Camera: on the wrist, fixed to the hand. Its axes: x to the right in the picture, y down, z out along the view.
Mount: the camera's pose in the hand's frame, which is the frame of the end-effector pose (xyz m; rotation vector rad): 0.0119 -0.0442 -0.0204 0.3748 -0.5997 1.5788
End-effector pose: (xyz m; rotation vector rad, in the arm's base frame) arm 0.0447 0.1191 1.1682 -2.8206 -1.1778 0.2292
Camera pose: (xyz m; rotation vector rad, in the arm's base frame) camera 0.0254 0.1583 1.1927 -2.5918 1.2132 1.1793
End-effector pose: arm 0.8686 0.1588 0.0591 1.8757 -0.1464 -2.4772
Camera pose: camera 0.8864 0.2007 0.0381 0.3728 -1.4448 -1.6237
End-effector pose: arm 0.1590 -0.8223 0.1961 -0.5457 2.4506 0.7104
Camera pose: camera 0.1644 -0.8714 0.1876 1.6551 1.9005 0.6958
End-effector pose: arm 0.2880 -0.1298 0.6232 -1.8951 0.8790 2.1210
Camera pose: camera 0.3249 -0.1076 0.5976 0.0169 -1.9714 -1.7263
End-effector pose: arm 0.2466 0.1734 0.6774 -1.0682 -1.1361 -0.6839
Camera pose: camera 0.2195 0.1390 0.7017 -1.4610 -0.5171 1.0950
